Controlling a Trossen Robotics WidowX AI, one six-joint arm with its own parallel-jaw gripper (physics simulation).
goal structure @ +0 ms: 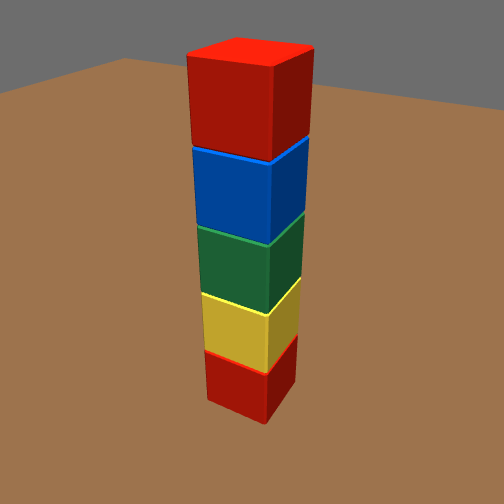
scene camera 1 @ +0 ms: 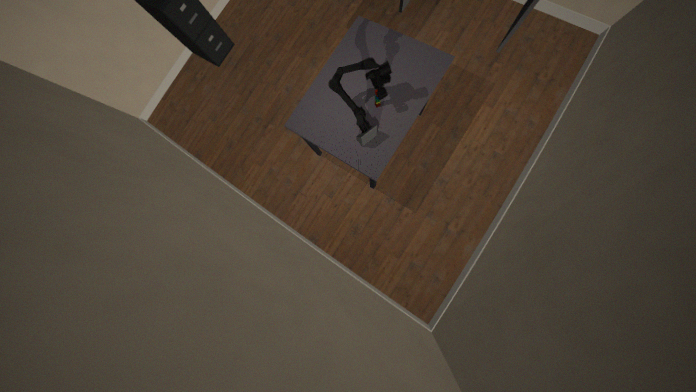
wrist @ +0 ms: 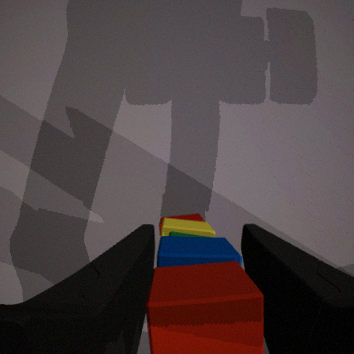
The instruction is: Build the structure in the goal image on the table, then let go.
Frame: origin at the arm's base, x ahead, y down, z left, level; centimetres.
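Seen in the pictures: gripper, between the fingertips: (wrist: 197,235); arm's base, origin of its link: (scene camera 1: 366,130).
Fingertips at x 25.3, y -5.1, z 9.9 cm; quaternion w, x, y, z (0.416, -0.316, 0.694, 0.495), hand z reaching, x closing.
Pixels of each thing's top centre, then the offset from my fingertips to it. Level surfaces: height alone.
- blue block, centre of its top: (wrist: 197,295) dx -2.2, dy +0.4, dz +1.1 cm
- green block, centre of its top: (wrist: 196,279) dx -2.9, dy +3.6, dz +1.2 cm
- yellow block, centre of its top: (wrist: 185,254) dx -2.3, dy +6.8, dz +1.3 cm
- grey table, height of its surface: dy +13.3 cm
My gripper (scene camera 1: 380,94) (wrist: 197,235) is shut on a red block (scene camera 1: 376,92) (wrist: 205,295), which fills the lower middle of the wrist view between the dark fingers. Beyond it in the wrist view, a blue block (wrist: 199,249), a thin strip of a green block (wrist: 186,234), a yellow block (wrist: 187,227) and another red block (wrist: 184,217) show in line, partly covering one another. In the scene view the far red block (scene camera 1: 378,105) and the yellow block (scene camera 1: 378,103) are tiny beside the fingers. Whether the held block touches the blue one cannot be told.
The arm reaches over the grey table (scene camera 1: 320,112) from its base, beside a light grey plate (scene camera 1: 369,136) near the table's lower part. Arm shadows fall across the table top. A dark cabinet (scene camera 1: 202,35) stands at the upper left, away from the table.
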